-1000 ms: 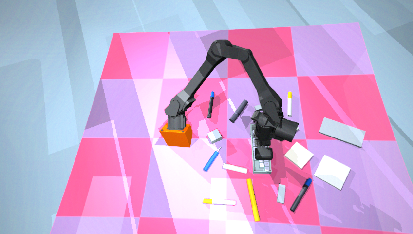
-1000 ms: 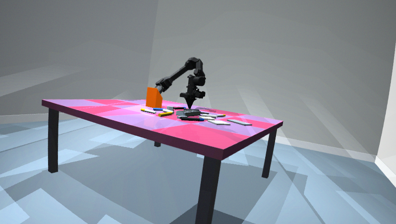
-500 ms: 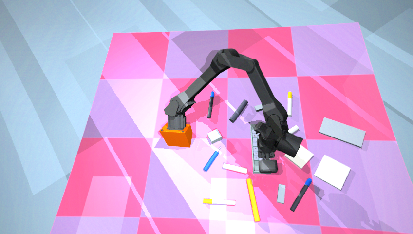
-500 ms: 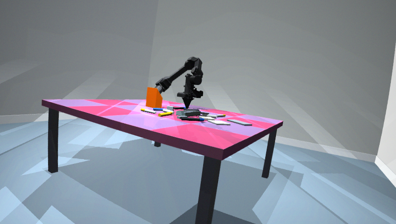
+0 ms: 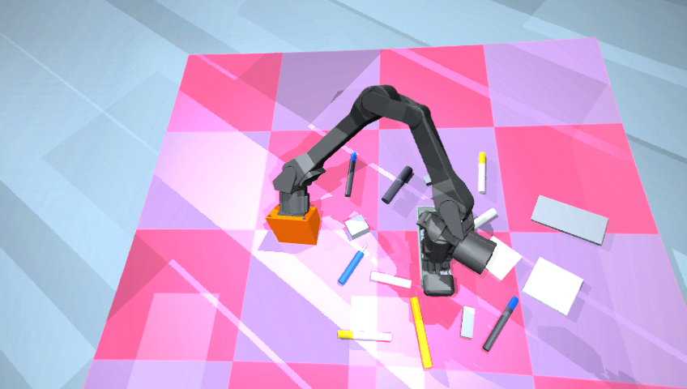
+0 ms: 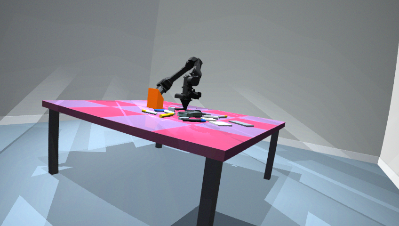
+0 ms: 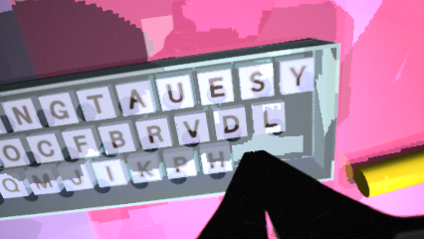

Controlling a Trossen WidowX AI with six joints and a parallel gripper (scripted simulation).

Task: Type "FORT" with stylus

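My gripper tip is 180 mm past the blue stylus, 20 mm to the right of it and 30 mm above it. From my gripper tip the other things lie so: yellow stick: 20 mm behind, 150 mm to the right, 30 mm below; then grey block: 320 mm ahead, 170 mm to the left, 40 mm below.
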